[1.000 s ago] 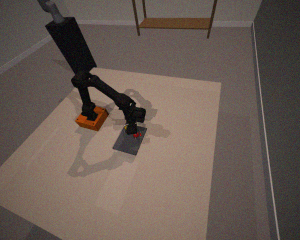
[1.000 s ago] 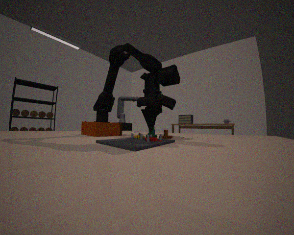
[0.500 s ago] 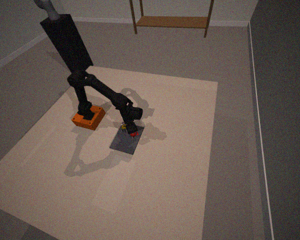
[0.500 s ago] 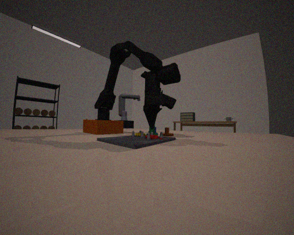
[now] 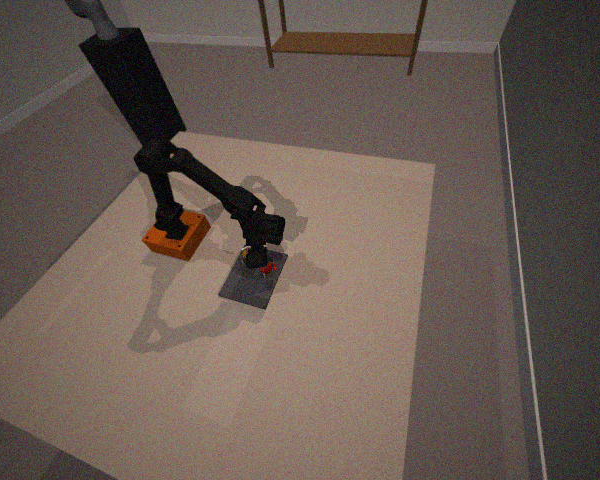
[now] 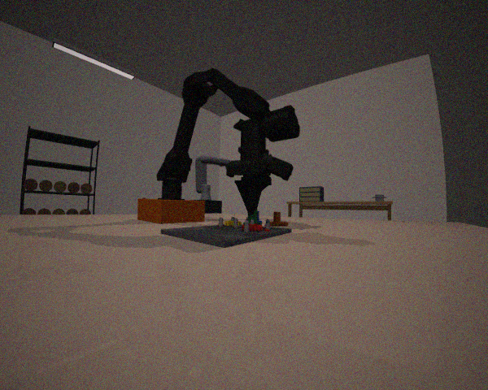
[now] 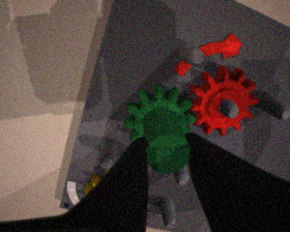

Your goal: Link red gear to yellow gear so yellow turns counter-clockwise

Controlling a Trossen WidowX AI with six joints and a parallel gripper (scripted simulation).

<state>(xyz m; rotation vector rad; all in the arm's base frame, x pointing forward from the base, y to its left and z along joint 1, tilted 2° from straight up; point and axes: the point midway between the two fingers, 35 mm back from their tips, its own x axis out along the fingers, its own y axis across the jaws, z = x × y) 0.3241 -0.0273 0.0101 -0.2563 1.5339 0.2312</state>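
My gripper tip is now 1 cm above the green gear. The rest, counted from my gripper tip: red arrow 4 cm ahead, 3 cm below, 2 cm to the right; yellow gear 6 cm behind, 2 cm to the left, 2 cm below; red gear 3 cm to the right, 2 cm below, 2 cm ahead.
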